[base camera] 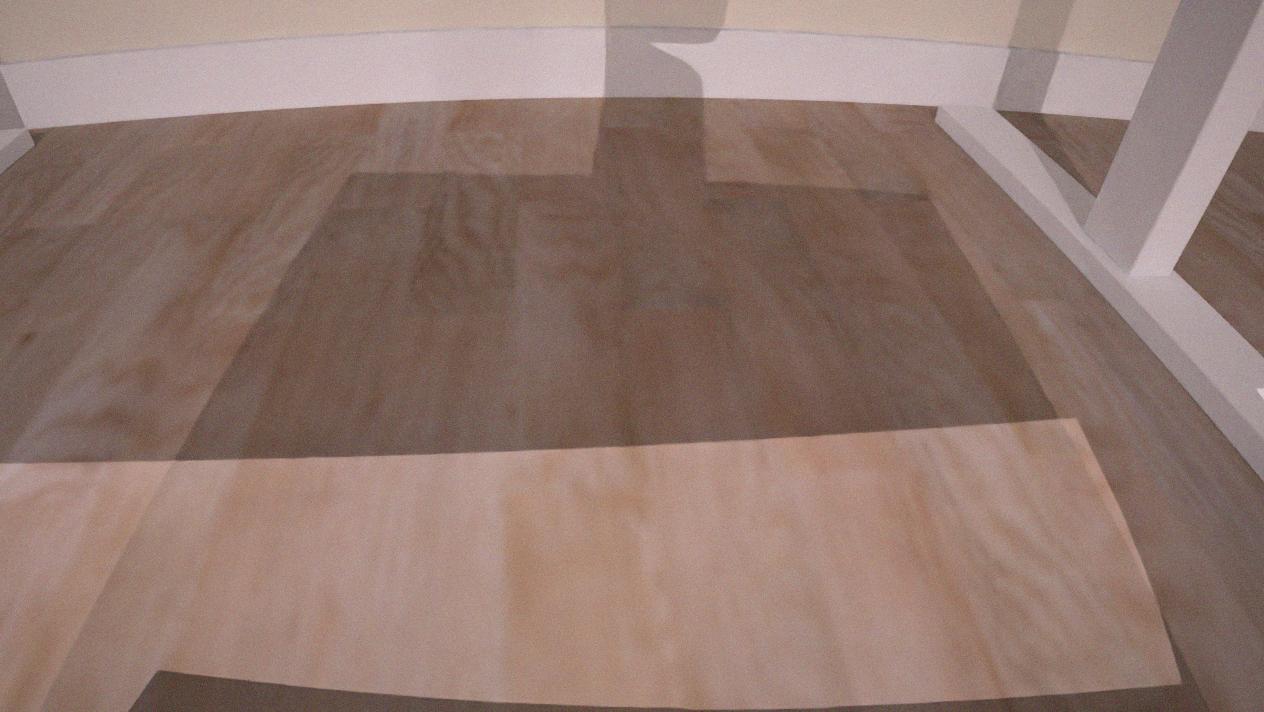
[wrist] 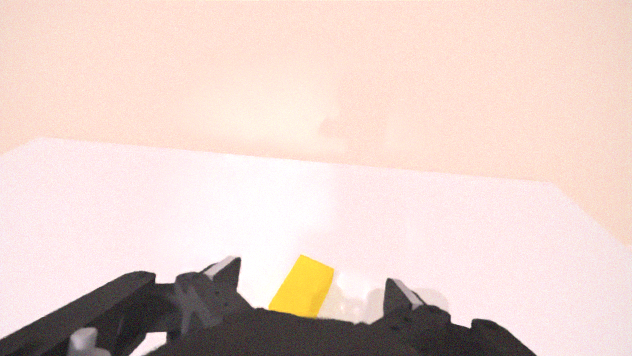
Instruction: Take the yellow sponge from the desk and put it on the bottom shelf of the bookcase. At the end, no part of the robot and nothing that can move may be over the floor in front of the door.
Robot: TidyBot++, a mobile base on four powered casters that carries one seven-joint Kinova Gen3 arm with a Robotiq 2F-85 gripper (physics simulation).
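Frame: origin at the arm's base, x left, y back, z up, level; centimetres.
Seen in the pictures: gripper, fingertip midpoint: (wrist: 311, 283).
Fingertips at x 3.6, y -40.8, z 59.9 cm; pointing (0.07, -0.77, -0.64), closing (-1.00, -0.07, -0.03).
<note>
Pixels of each thing's middle, then the offset from my fingertips to it. "pt": a spot on its surface instead. Level surfaces: height alone.
- yellow sponge, body centre: (wrist: 302, 293) dx +2.3, dy -13.1, dz -25.3 cm
- white desk, its level: dz -27.6 cm
- white desk leg, surface spot: (base camera: 1167, 141) pt dx -50.0, dy -21.8, dz -85.0 cm
- wooden floor, its level: dz -99.6 cm
The yellow sponge (wrist: 303, 286) lies on the white desk (wrist: 150, 200) in the wrist view, low in the picture and between the two fingertips as seen from the camera; its near end is hidden behind the dark gripper body. My gripper (wrist: 311, 283) is open, with its fingers wide apart and neither touching the sponge. How high the fingertips are above the desk top is hard to tell. The bookcase and the door do not show in either view.
In the base camera view a white desk leg (base camera: 1167, 141) stands on its white foot bar (base camera: 1105, 256) at the right. The end of another white bar (base camera: 12, 145) shows at the far left. A white baseboard (base camera: 353, 70) runs along the wall ahead. Shadows lie on the wooden floor (base camera: 574, 566).
</note>
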